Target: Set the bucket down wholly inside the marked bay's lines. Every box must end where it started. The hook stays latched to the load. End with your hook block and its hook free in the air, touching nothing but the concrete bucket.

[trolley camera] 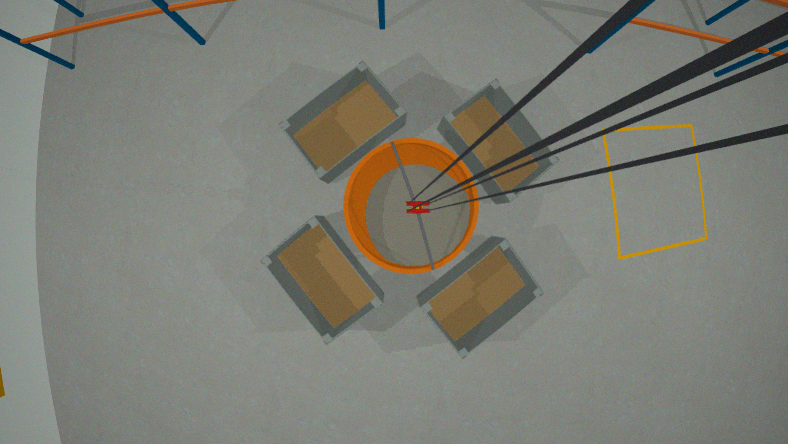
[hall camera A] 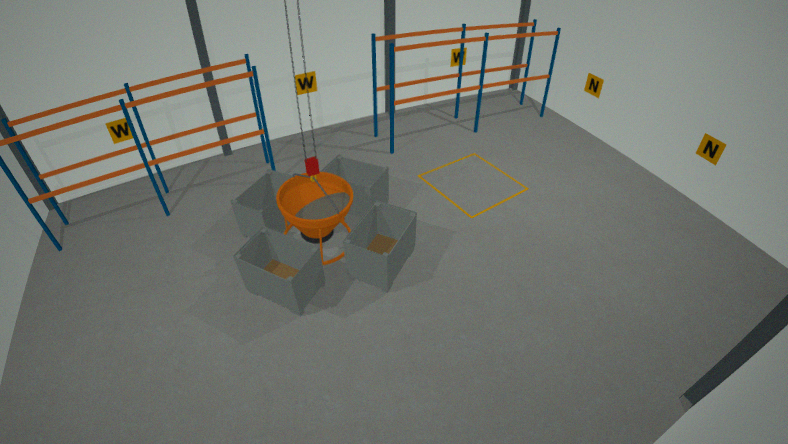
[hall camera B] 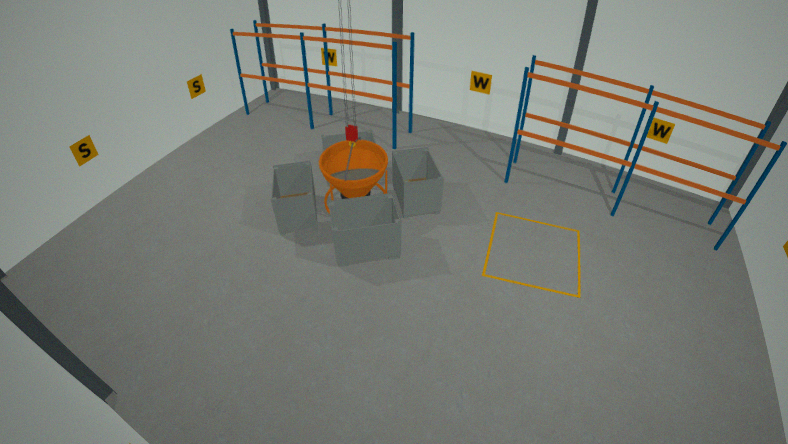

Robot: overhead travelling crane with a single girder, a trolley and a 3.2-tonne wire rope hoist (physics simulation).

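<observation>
The orange concrete bucket [hall camera A: 314, 223] [hall camera B: 355, 185] [trolley camera: 358, 204] is upright among the grey boxes, away from the bay. My hook [hall camera A: 313, 177] [hall camera B: 352, 143] [trolley camera: 417, 207], under the red block, is latched to its bail. The bucket's foot is partly hidden, so I cannot tell whether it touches the floor. Boxes stand near-left [hall camera A: 270, 284] [hall camera B: 295, 215] [trolley camera: 325, 275], near-right [hall camera A: 402, 248] [hall camera B: 366, 242] [trolley camera: 476, 295], far-left [hall camera A: 250, 209] [hall camera B: 333, 140] [trolley camera: 341, 126] and far-right [hall camera A: 366, 182] [hall camera B: 421, 195] [trolley camera: 490, 143]. The yellow-lined bay [hall camera A: 500, 202] [hall camera B: 531, 285] [trolley camera: 663, 248] lies to the north.
Two blue-and-orange racks stand along the west wall: the south rack [hall camera A: 133, 132] [hall camera B: 306, 82] and the north rack [hall camera A: 480, 82] [hall camera B: 634, 159]. In the trolley view, the bucket's rim comes very close to the far-right box, and hoist ropes cross above that box and the bay.
</observation>
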